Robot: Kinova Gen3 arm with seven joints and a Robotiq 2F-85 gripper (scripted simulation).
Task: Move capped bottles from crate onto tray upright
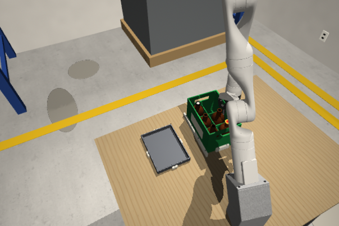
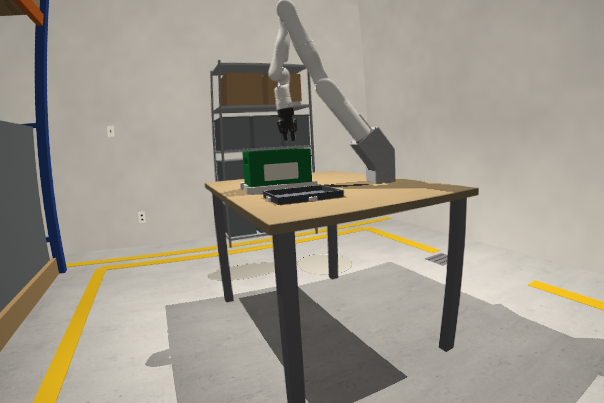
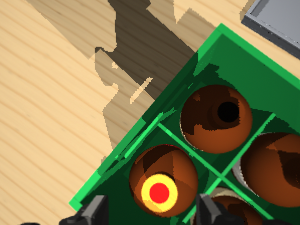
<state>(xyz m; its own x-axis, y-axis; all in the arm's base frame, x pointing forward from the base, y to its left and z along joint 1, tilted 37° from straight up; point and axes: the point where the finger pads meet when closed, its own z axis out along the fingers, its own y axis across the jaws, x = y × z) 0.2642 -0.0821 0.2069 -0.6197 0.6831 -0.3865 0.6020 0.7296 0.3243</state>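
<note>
The brown bottle lies 14 cm below my hand. From my hand the other things lie so: green crate 8 cm ahead, 5 cm to the left, 14 cm below; grey tray 4 cm ahead, 34 cm to the left, 21 cm below.
</note>
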